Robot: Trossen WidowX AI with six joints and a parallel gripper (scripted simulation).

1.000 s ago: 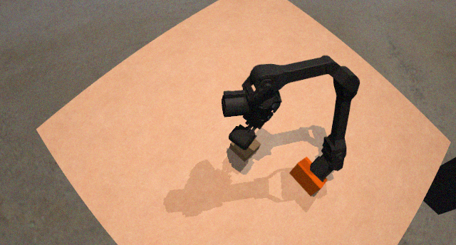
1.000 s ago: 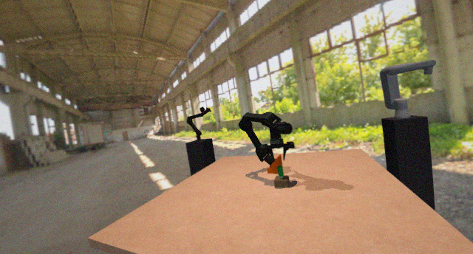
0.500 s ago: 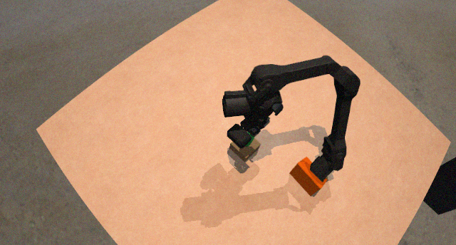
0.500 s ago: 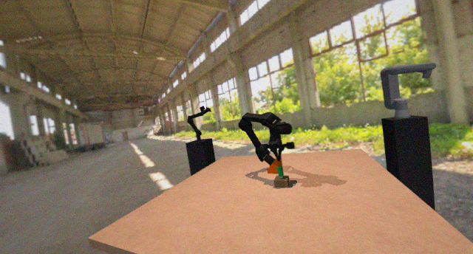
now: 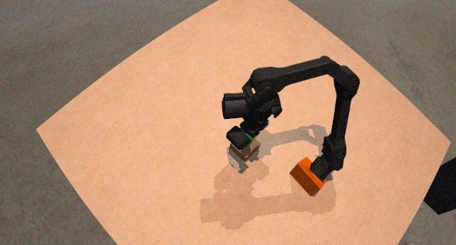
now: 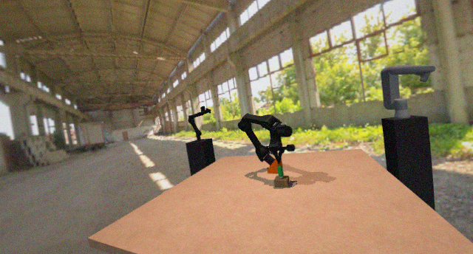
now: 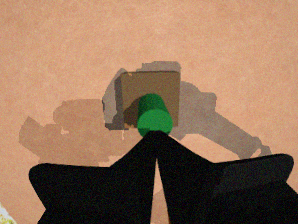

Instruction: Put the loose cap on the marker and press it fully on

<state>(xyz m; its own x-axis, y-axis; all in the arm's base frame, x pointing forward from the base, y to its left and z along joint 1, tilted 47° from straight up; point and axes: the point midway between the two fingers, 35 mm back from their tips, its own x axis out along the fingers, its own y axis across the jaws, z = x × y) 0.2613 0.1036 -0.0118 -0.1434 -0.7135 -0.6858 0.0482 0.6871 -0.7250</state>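
My gripper tip is 40 mm above the green cap. Round my gripper tip: holder block 100 mm below.
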